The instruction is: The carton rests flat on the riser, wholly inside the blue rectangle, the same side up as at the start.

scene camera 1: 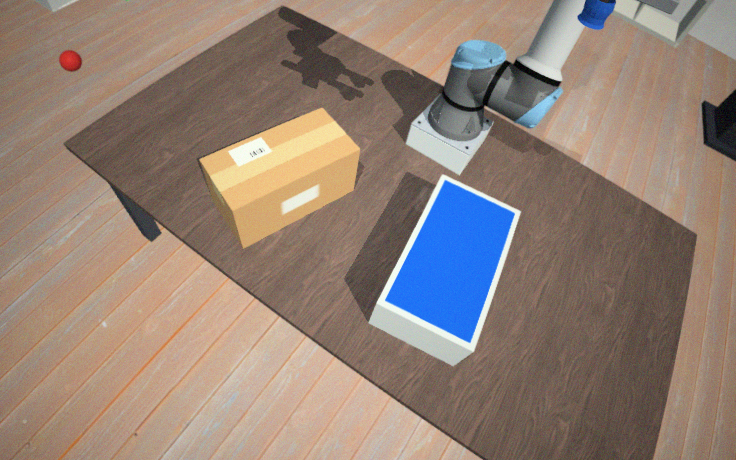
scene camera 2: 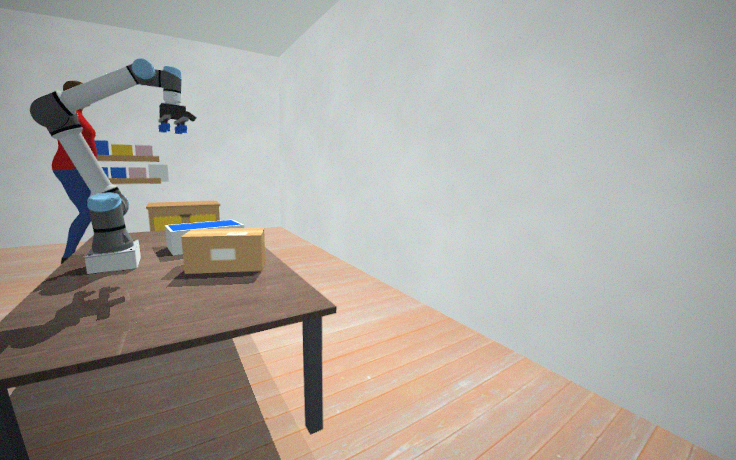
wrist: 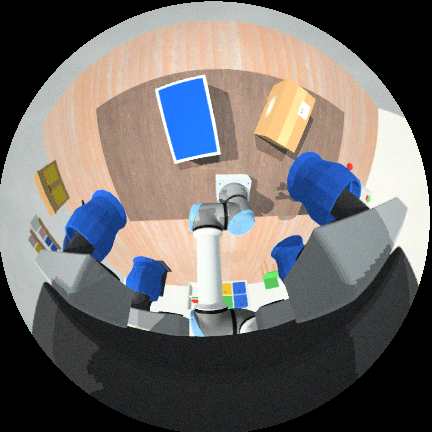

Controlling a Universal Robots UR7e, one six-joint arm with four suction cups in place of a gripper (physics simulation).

The suction head holds nothing. A tan carton sits on the table.
